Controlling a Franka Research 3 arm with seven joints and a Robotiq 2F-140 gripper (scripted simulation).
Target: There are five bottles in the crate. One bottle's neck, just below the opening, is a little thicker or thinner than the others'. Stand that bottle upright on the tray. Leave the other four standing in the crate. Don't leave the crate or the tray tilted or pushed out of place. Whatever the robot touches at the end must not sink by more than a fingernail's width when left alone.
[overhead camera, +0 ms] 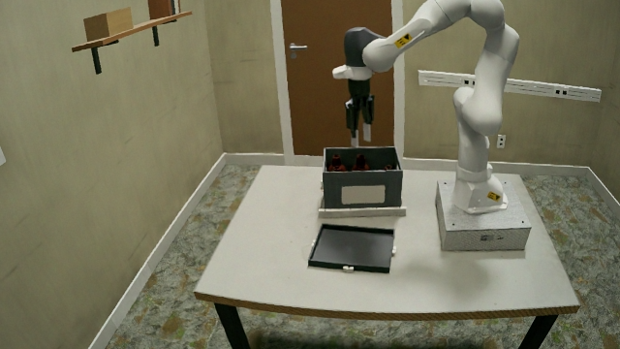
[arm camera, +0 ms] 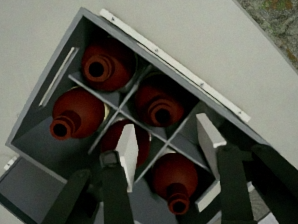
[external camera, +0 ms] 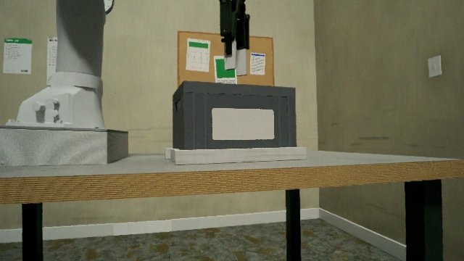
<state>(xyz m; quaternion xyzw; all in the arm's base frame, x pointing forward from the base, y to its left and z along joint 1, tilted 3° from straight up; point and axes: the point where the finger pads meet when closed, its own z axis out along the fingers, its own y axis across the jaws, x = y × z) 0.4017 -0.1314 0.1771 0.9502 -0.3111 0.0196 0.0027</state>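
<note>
My gripper is now 1 cm past the dark grey crate, 4 cm to the right of it and 16 cm above it. The rest, counted from my hand: dark tray 2 cm behind, 33 cm to the left, 23 cm below.
</note>
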